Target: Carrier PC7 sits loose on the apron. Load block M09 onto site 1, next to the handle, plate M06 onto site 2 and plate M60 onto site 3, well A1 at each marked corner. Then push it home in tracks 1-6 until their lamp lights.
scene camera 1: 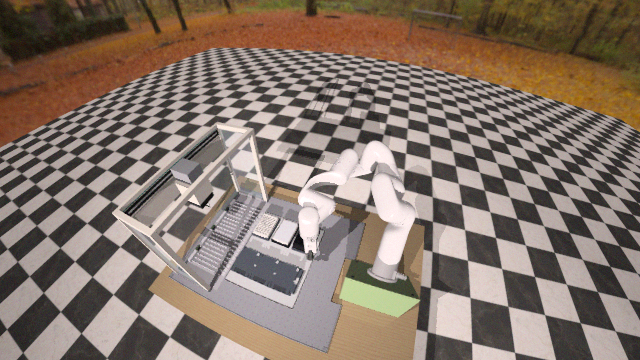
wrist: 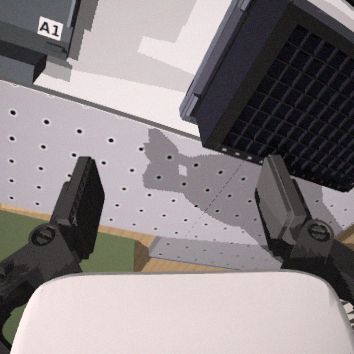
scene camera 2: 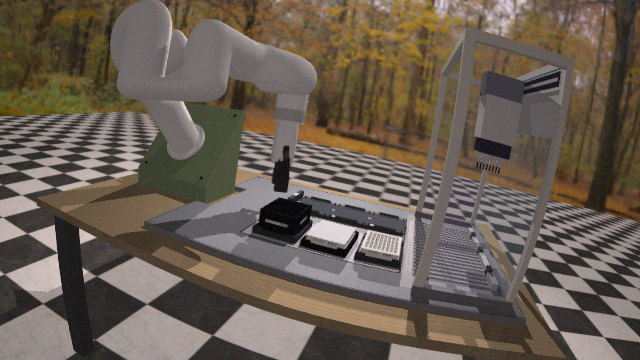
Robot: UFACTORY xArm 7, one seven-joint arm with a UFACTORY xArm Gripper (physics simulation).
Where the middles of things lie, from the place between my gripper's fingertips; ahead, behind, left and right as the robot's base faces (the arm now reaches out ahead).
Now: the dark carrier (scene camera 2: 322,208) 16 cm to the left of my hand, 14 cm ahead of it and 6 cm below it. Round my hand: tall frame (scene camera 2: 464,50): 45 cm ahead, 17 cm above, 11 cm to the left.
